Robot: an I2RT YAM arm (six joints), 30 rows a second.
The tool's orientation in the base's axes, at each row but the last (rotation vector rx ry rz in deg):
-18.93 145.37 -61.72
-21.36 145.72 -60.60
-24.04 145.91 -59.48
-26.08 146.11 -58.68
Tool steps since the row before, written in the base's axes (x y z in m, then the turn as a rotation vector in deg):
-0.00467 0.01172 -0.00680 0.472 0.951 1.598
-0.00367 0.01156 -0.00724 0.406 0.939 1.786
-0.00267 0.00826 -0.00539 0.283 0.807 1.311
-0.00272 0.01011 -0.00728 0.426 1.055 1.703
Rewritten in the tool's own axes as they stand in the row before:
0.00176 0.01327 -0.00511 -1.139 -0.550 -1.443
0.00063 0.01352 -0.00405 -1.117 -0.687 -1.586
0.00024 0.00988 -0.00258 -0.854 -0.421 -1.243
-0.00034 0.01254 -0.00228 -1.163 -0.552 -1.592

